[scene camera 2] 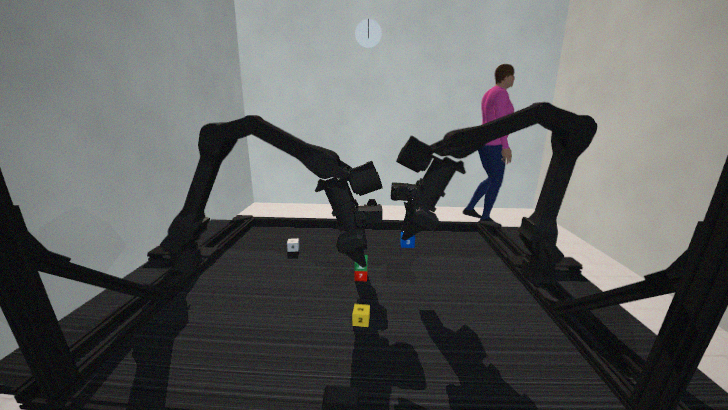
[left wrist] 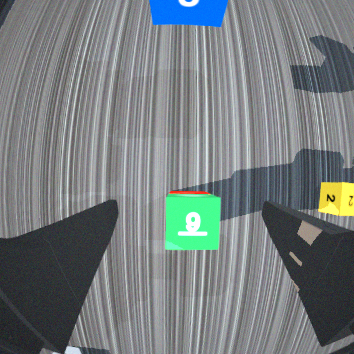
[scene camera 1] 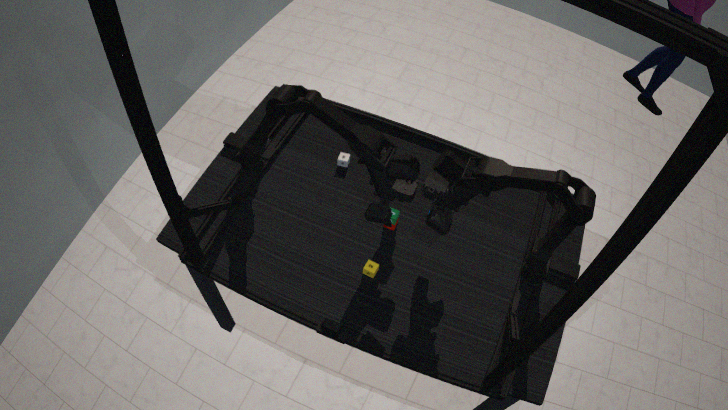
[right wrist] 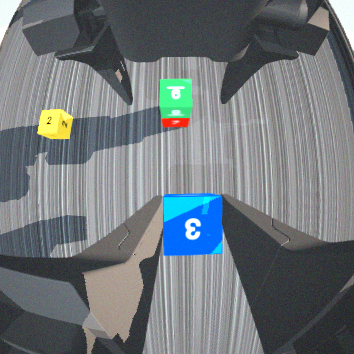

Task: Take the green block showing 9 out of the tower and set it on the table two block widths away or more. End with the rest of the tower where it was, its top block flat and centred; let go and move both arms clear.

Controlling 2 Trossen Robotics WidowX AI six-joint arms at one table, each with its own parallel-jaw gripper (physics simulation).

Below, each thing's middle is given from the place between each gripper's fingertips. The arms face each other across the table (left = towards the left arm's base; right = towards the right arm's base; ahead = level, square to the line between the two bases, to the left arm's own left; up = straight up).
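The yellow block (right wrist: 54, 123) sits 170 mm behind my left hand and 40 mm below it. The green block (left wrist: 192, 219) is there too, 20 mm below my left hand and 10 mm to the left of it.
Measured from my right hand, the yellow block is 9 cm to the left, 17 cm behind and 10 cm below. And the green block, from that same right hand, is 10 cm to the left, 7 cm below and 1 cm behind.
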